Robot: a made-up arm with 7 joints. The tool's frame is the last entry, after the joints.
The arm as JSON. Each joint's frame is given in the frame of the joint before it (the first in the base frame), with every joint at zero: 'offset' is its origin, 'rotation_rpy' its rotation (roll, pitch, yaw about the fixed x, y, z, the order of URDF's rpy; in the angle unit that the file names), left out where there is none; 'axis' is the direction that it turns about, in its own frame. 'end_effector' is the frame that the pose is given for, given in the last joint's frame.
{
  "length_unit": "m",
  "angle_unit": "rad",
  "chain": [
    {
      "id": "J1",
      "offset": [
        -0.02,
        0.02,
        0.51
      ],
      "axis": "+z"
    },
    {
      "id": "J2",
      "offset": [
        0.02,
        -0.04,
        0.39
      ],
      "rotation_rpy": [
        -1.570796,
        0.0,
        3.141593
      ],
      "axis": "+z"
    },
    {
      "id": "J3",
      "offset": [
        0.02,
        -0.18,
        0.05
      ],
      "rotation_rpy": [
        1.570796,
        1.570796,
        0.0
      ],
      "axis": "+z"
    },
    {
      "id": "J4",
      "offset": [
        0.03,
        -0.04,
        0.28
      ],
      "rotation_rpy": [
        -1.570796,
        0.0,
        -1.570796
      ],
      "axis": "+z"
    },
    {
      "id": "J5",
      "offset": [
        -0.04,
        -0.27,
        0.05
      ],
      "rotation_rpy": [
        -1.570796,
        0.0,
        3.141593
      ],
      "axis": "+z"
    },
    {
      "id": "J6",
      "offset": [
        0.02,
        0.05,
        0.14
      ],
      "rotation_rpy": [
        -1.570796,
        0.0,
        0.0
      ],
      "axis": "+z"
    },
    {
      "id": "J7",
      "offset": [
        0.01,
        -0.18,
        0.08
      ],
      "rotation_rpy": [
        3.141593,
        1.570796,
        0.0
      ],
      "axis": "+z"
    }
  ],
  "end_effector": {
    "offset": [
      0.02,
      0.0,
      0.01
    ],
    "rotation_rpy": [
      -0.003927,
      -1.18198,
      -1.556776
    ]
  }
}
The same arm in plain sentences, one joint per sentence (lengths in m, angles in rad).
The arm has seven revolute joints in a row. What follows holds with every joint at zero, and every direction is one of the base frame's.
The first joint sits 0.0200 m along -x and 0.0200 m along +y and 0.5100 m along +z from the base frame's origin and turns about +z.
The second joint sits 0.0200 m along +x and 0.0400 m along -y and 0.3900 m along +z from the first joint and turns about -y.
The third joint sits 0.0200 m along -x and 0.0500 m along -y and 0.1800 m along +z from the second joint and turns about +z.
The fourth joint sits 0.0400 m along +x and 0.0300 m along +y and 0.2800 m along +z from the third joint and turns about +y.
The fifth joint sits 0.0400 m along -x and 0.0500 m along +y and 0.2700 m along +z from the fourth joint and turns about +z.
The sixth joint sits 0.0200 m along -x and 0.0500 m along -y and 0.1400 m along +z from the fifth joint and turns about -y.
The seventh joint sits 0.0100 m along -x and 0.0800 m along -y and 0.1800 m along +z from the sixth joint and turns about +x.
The tool frame, which is the frame that the pose is given for, sits 0.0100 m along +x and 0.0200 m along +y from the seventh joint; its axes are the base frame's turned by roll 0.0112, pitch 0.3888 and yaw 0.0057 rad (as in URDF: about the fixed x, then y, then z).

